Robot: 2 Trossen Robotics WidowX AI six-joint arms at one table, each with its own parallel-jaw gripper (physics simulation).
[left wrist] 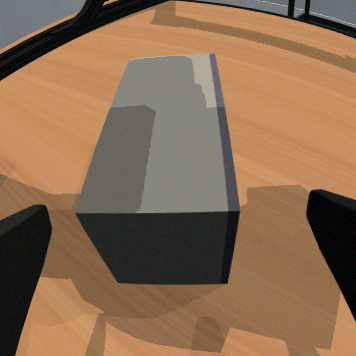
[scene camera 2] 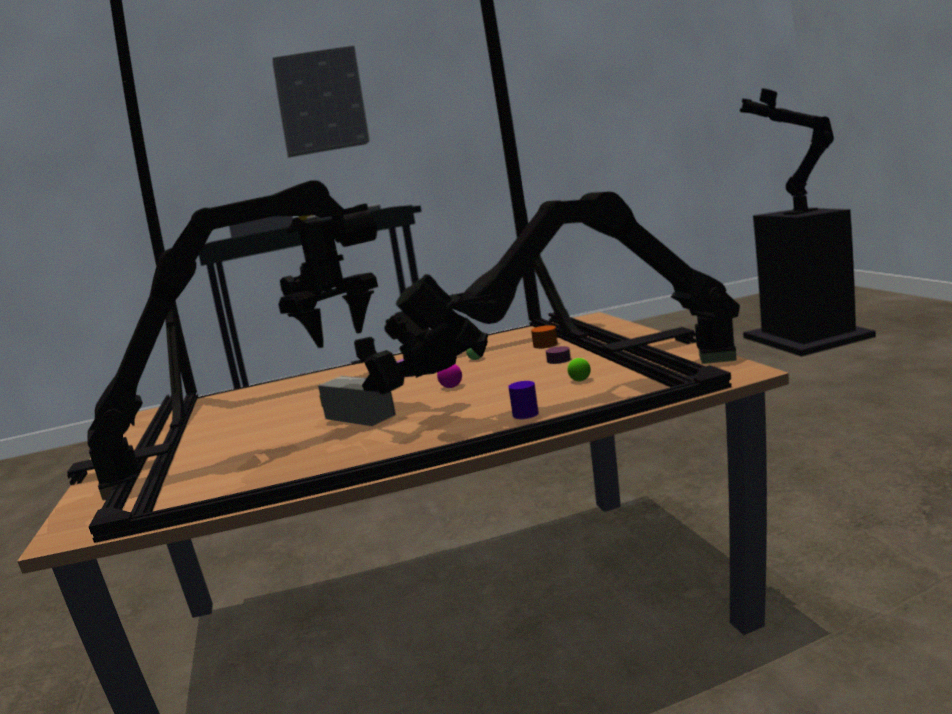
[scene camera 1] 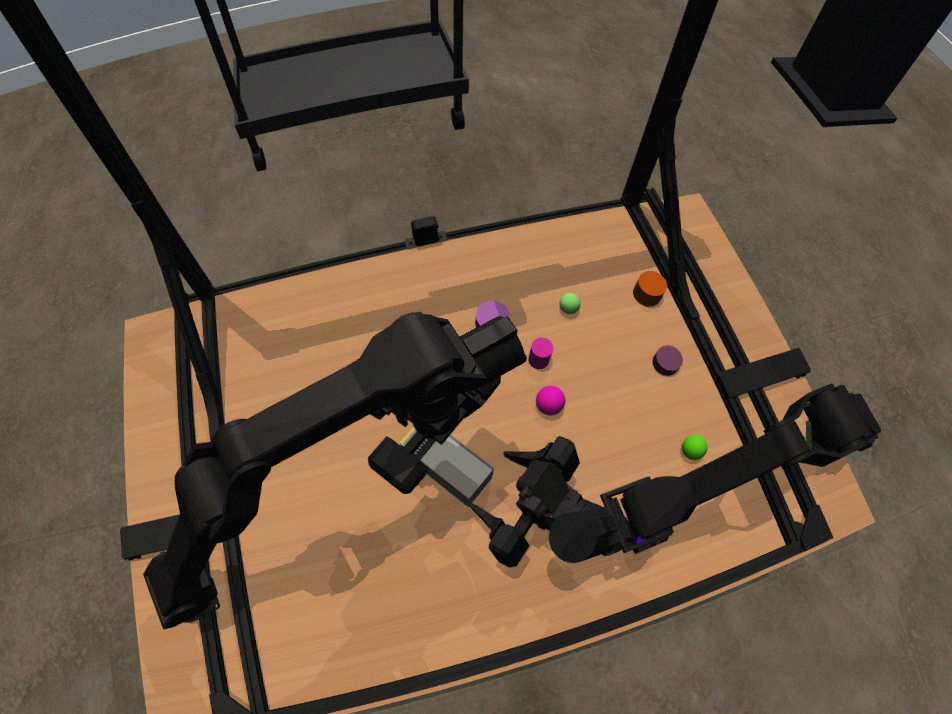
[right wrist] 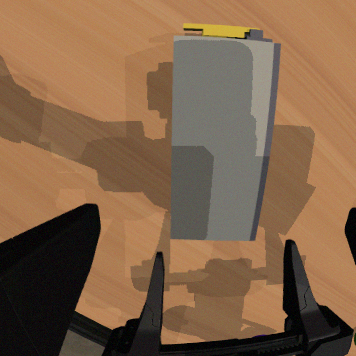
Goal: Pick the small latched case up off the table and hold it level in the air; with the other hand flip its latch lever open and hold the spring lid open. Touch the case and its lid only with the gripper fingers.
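Where they show: left gripper, fingertip midpoint: (left wrist: 179, 211) (scene camera 1: 487, 478) (right wrist: 226, 247); right gripper, fingertip midpoint: (scene camera 2: 340, 340) (scene camera 1: 441, 441) (right wrist: 230, 219); left arm's base, origin of the base link: (scene camera 2: 716, 347); right arm's base, origin of the base link: (scene camera 2: 118, 478) (scene camera 1: 195, 595).
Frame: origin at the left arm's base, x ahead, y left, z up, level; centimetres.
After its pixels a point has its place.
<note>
The small grey case (scene camera 1: 459, 467) @(x 62.3, y 18.7, z 4.6 cm) (scene camera 2: 353, 403) @(x 63.3, y 21.2, z 1.9 cm) (left wrist: 170, 150) @(x 61.2, y 18.5, z 4.6 cm) (right wrist: 215, 125) @(x 66.0, y 17.2, z 4.6 cm) stands on the table with its lid down. Its yellow latch lever (right wrist: 225, 31) @(x 70.6, y 14.2, z 2.5 cm) is at the top end in the right wrist view, the end away from my left gripper. My left gripper (scene camera 1: 489, 481) @(x 58.0, y 19.6, z 5.0 cm) (left wrist: 179, 211) @(x 58.0, y 19.6, z 5.0 cm) (right wrist: 226, 247) @(x 58.0, y 19.6, z 5.0 cm) is open and empty, low by the case's opposite end, with its fingers spread wider than the case and not touching it. My right gripper (scene camera 2: 339, 338) @(x 65.0, y 17.7, z 12.5 cm) (right wrist: 230, 219) @(x 65.0, y 17.7, z 12.5 cm) is open and empty, pointing down high above the case. In scene camera 1 the right arm partly hides the latch end.
A magenta ball (scene camera 1: 550, 400) @(x 50.8, y 4.6, z 2.7 cm) (scene camera 2: 449, 375) @(x 49.9, y 5.8, z 1.1 cm), a magenta cylinder (scene camera 1: 540, 352) @(x 53.7, y -3.4, z 2.7 cm) and a purple piece (scene camera 1: 492, 314) @(x 62.9, y -9.8, z 0.9 cm) lie behind the case. Green balls, an orange cylinder (scene camera 1: 650, 287) @(x 35.8, y -21.5, z 1.9 cm) and a plum disc (scene camera 1: 668, 360) @(x 31.2, y -8.2, z 0.3 cm) lie to the right. A violet cylinder (scene camera 2: 523, 399) @(x 33.0, y 24.6, z 1.4 cm) stands under the left arm.
</note>
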